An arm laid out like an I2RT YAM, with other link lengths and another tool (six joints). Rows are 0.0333 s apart.
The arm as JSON. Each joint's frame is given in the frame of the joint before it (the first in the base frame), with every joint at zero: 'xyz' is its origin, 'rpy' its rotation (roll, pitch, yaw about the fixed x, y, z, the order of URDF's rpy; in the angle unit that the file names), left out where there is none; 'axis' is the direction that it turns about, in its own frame. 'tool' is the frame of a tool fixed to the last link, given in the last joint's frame.
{
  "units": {
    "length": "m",
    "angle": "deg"
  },
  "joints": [
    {
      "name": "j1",
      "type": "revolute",
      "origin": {
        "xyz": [
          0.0,
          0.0,
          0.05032
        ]
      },
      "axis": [
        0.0,
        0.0,
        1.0
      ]
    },
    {
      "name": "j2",
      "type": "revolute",
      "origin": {
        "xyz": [
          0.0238,
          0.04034,
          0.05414
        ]
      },
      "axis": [
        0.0,
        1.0,
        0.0
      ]
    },
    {
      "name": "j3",
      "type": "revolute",
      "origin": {
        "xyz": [
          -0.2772,
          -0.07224,
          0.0
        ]
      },
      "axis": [
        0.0,
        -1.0,
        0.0
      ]
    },
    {
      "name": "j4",
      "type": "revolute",
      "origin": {
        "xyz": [
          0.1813,
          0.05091,
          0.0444
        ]
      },
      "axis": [
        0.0,
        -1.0,
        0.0
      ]
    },
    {
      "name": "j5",
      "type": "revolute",
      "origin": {
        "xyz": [
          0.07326,
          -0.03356,
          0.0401
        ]
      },
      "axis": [
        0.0,
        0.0,
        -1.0
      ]
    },
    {
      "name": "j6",
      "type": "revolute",
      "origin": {
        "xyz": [
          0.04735,
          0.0,
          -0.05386
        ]
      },
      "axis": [
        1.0,
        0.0,
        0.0
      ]
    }
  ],
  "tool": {
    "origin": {
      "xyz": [
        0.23,
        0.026,
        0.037
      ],
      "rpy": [
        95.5,
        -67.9,
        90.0
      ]
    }
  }
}
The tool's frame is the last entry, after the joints.
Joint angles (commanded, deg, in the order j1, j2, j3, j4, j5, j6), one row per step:
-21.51 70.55 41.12 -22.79 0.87 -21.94
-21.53 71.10 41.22 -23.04 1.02 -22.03
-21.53 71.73 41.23 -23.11 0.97 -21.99
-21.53 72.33 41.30 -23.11 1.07 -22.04
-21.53 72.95 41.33 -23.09 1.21 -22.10
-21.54 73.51 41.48 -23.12 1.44 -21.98
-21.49 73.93 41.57 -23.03 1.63 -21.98
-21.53 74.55 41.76 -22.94 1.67 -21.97
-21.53 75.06 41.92 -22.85 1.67 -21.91
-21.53 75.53 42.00 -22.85 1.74 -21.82
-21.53 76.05 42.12 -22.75 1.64 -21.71
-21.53 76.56 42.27 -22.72 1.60 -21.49
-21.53 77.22 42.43 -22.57 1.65 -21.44
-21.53 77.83 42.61 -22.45 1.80 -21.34
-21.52 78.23 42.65 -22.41 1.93 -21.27
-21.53 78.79 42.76 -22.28 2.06 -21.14
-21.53 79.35 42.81 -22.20 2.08 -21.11
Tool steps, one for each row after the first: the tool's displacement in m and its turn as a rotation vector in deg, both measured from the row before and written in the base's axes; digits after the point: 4 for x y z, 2 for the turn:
-0.0014 -0.0003 -0.0034 0.10 0.72 -0.04
-0.0008 0.0006 -0.0036 0.31 0.62 0.00
-0.0005 -0.0003 -0.0028 0.09 0.53 -0.02
-0.0007 -0.0004 -0.0031 0.07 0.59 -0.03
-0.0003 -0.0012 -0.0022 0.05 0.45 -0.24
0.0002 -0.0008 -0.0014 -0.06 0.28 -0.06
0.0006 -0.0007 -0.0018 0.10 0.33 -0.07
0.0007 -0.0003 -0.0013 0.13 0.23 -0.05
-0.0002 -0.0003 -0.0020 0.13 0.36 -0.11
0.0006 0.0002 -0.0016 0.24 0.22 -0.04
0.0004 -0.0001 -0.0016 0.26 0.24 -0.16
0.0007 -0.0005 -0.0020 0.11 0.33 -0.07
0.0006 -0.0010 -0.0018 0.04 0.31 -0.16
-0.0003 -0.0005 -0.0018 0.05 0.32 -0.12
0.0003 -0.0009 -0.0019 0.08 0.31 -0.19
-0.0002 0.0000 -0.0025 0.16 0.40 -0.04

